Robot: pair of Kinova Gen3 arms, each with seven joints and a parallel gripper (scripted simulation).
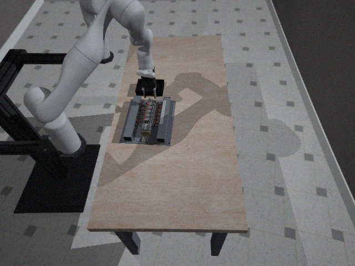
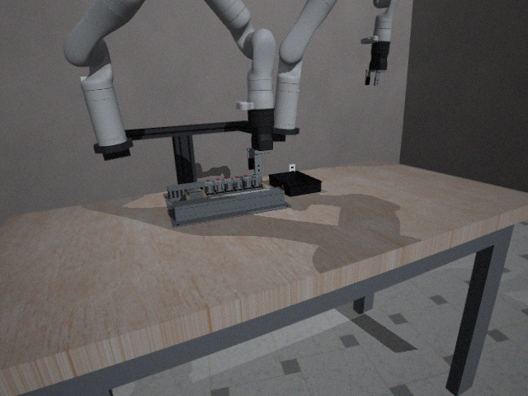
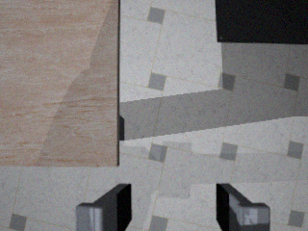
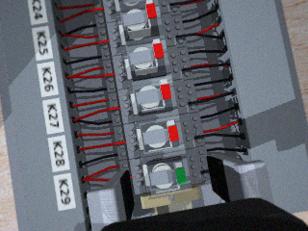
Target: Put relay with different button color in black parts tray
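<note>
My right hand is 50 mm above the green-button relay. Round my right hand: black parts tray: 150 mm to the left, 80 mm below, 20 mm behind; grey relay panel: 100 mm to the right, 70 mm below.
</note>
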